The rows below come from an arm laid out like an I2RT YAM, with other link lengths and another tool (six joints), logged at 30 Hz.
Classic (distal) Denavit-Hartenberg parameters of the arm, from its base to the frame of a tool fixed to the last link. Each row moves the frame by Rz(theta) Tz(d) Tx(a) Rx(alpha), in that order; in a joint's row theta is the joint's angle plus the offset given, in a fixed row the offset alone. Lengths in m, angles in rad.
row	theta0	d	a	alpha
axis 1	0	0.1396	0.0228	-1.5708
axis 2	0	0	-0.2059	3.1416
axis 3	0.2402	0	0.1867	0
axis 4	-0.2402	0.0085	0.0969	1.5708
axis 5	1.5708	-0.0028	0	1.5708
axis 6	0.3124	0.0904	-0.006	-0.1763
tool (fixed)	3.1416	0.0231	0	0
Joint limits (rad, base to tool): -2.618..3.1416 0..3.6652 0..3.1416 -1.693..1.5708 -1.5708..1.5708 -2.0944..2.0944
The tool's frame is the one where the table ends.
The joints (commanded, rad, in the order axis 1, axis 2, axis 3, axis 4, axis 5, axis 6), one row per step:
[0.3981 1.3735 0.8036 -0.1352 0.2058 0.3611]
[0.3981 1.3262 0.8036 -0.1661 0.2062 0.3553]
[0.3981 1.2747 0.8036 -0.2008 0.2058 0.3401]
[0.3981 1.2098 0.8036 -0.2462 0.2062 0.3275]
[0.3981 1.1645 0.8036 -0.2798 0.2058 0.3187]
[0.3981 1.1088 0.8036 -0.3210 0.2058 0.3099]
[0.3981 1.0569 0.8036 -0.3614 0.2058 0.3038]
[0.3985 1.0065 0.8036 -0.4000 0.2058 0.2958]
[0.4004 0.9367 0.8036 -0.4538 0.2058 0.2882]
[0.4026 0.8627 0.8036 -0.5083 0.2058 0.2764]
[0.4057 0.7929 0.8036 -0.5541 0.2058 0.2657]
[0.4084 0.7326 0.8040 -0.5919 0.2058 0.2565]
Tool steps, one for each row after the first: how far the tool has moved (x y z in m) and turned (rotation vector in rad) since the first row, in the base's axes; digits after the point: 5 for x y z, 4 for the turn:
[-0.00433 -0.00187 0.00892 0.0016 -0.0158 0.0033]
[-0.00958 -0.00402 0.01807 -0.0034 -0.0328 0.0131]
[-0.01681 -0.00710 0.02882 -0.0061 -0.0523 0.0203]
[-0.02238 -0.00939 0.03562 -0.0083 -0.0640 0.0259]
[-0.02950 -0.01238 0.04356 -0.0098 -0.0784 0.0310]
[-0.03661 -0.01537 0.05018 -0.0104 -0.0897 0.0344]
[-0.04371 -0.01824 0.05625 -0.0123 -0.1016 0.0393]
[-0.05400 -0.02203 0.06390 -0.0124 -0.1173 0.0453]
[-0.06501 -0.02609 0.07147 -0.0146 -0.1368 0.0538]
[-0.07520 -0.02962 0.07871 -0.0142 -0.1604 0.0622]
[-0.08400 -0.03273 0.08472 -0.0131 -0.1829 0.0692]

